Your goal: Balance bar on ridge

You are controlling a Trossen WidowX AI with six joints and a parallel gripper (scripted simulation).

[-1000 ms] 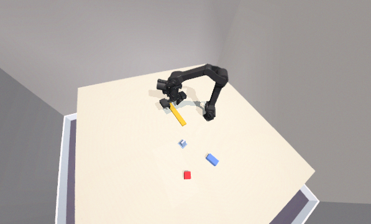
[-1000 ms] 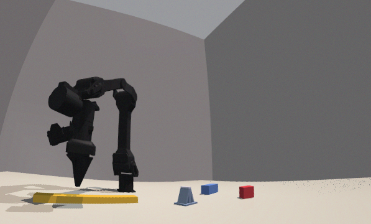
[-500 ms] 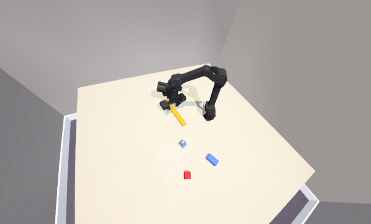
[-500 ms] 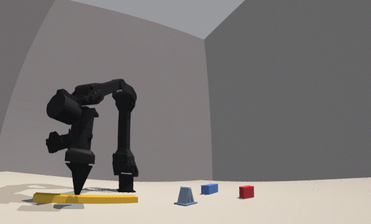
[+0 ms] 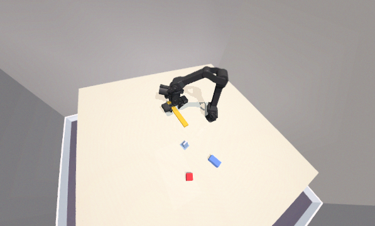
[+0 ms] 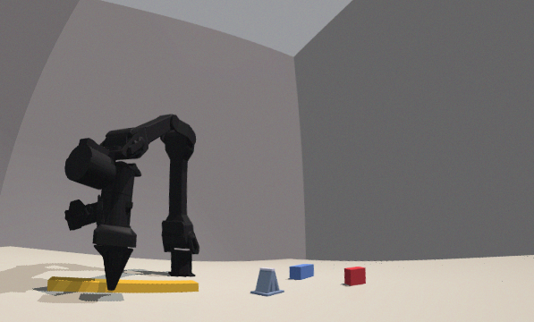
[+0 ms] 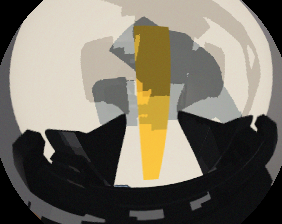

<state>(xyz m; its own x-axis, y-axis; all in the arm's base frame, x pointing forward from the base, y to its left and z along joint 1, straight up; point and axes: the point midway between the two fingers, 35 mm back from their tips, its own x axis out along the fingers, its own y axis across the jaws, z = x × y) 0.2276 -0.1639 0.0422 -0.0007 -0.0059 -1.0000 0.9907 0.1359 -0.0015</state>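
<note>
Right now the yellow bar is 30 mm to the left of my gripper tip. Round my gripper tip: blue block 70 mm behind, 440 mm to the left, 10 mm above; red cube 110 mm ahead, 440 mm to the left, 10 mm above.
</note>
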